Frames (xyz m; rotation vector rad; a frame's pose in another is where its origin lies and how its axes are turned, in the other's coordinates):
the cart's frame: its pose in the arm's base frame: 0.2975 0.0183 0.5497 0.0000 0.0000 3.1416
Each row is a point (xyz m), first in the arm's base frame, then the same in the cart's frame.
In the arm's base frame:
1: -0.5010 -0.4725 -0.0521
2: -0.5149 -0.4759 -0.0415
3: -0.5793 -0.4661 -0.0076
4: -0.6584 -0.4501 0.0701
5: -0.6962 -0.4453 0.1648
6: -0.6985 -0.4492 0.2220
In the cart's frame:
1: 0.7985 0.4908 -0.6018
2: 0.8124 0.4942 -0.5912
3: 0.8768 0.4844 -0.5573
4: 0.9559 0.4684 -0.4796
5: 0.9937 0.4636 -0.3849
6: 0.9960 0.4675 -0.3277

